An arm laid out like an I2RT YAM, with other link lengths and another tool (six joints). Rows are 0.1 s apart.
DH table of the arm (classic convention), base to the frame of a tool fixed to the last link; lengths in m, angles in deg. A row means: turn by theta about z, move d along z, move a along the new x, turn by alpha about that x. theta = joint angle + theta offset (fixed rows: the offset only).
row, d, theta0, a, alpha
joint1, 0.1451, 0, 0.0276, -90
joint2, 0, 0, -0.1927, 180
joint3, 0, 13.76, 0.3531, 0
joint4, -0.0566, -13.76, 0.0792, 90
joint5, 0.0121, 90, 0, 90
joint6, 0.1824, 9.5, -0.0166, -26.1
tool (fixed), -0.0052, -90, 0, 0
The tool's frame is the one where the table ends.
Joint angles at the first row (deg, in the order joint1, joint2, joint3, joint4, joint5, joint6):
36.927 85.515 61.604 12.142 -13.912 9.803
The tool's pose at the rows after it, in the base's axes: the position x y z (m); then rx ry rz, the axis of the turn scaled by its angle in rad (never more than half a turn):
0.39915, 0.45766, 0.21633, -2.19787, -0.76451, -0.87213
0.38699, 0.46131, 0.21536, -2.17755, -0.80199, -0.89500
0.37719, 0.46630, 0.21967, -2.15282, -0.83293, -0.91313
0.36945, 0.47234, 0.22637, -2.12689, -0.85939, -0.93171
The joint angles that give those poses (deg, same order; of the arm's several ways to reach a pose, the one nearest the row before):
38.020 84.030 59.134 13.847 -14.153 8.404
38.982 82.500 56.883 15.573 -14.262 7.246
39.878 81.537 55.964 16.623 -14.524 6.525
40.752 81.165 55.921 17.474 -14.721 5.956

